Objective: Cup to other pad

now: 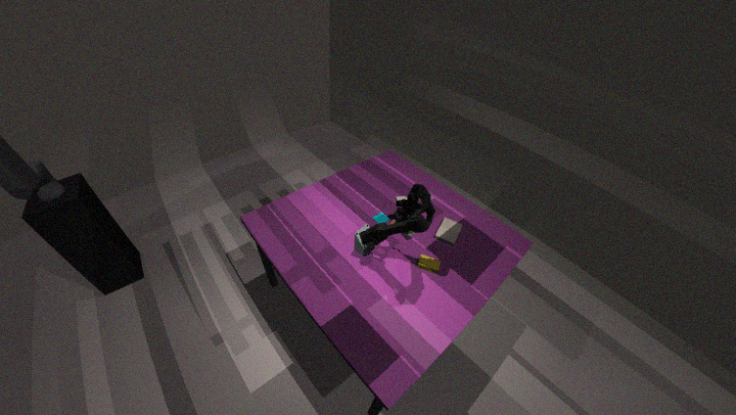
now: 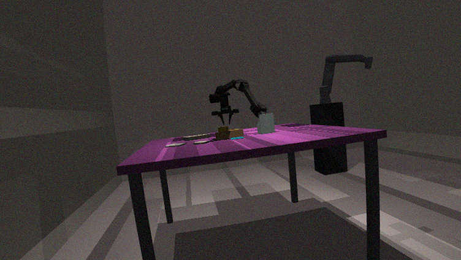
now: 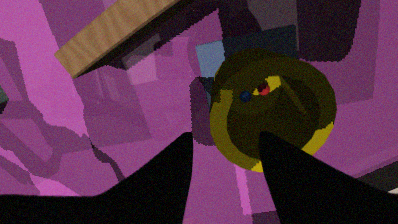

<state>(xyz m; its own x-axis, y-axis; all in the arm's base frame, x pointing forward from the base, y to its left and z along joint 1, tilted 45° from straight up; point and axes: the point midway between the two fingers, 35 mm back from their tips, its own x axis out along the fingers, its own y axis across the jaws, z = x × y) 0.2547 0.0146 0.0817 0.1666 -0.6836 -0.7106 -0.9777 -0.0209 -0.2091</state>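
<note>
Right now the yellow cup is 2 cm ahead of my gripper tip and 5 cm below it. The rest, counted from my gripper tip: wooden block (1 cm behind, 8 cm to the left, 7 cm below); then blue pad (3 cm ahead, 9 cm below).
</note>
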